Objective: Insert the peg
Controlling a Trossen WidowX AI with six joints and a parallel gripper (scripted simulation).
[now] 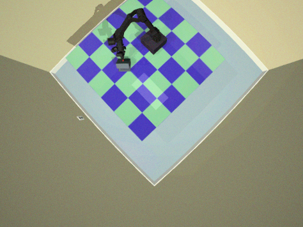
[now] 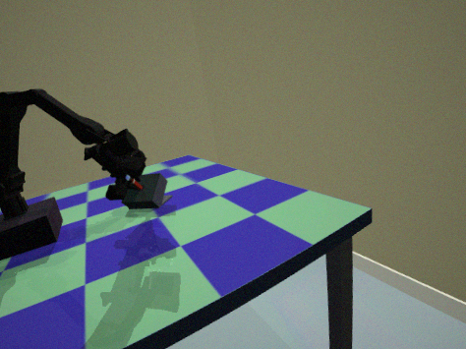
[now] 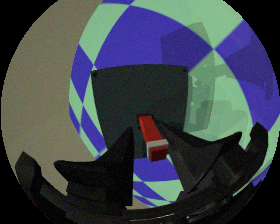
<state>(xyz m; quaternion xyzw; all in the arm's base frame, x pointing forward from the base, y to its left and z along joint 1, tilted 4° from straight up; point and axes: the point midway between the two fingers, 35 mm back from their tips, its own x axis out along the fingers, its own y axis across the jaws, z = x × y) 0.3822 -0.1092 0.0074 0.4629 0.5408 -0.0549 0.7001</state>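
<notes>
Right now my gripper tip is 10 mm past the red peg, 10 mm to the left of it and 10 mm below it. The rest, counted from my gripper tip: grey sloped panel: 20 mm ahead, 20 mm to the left, 30 mm below.
</notes>
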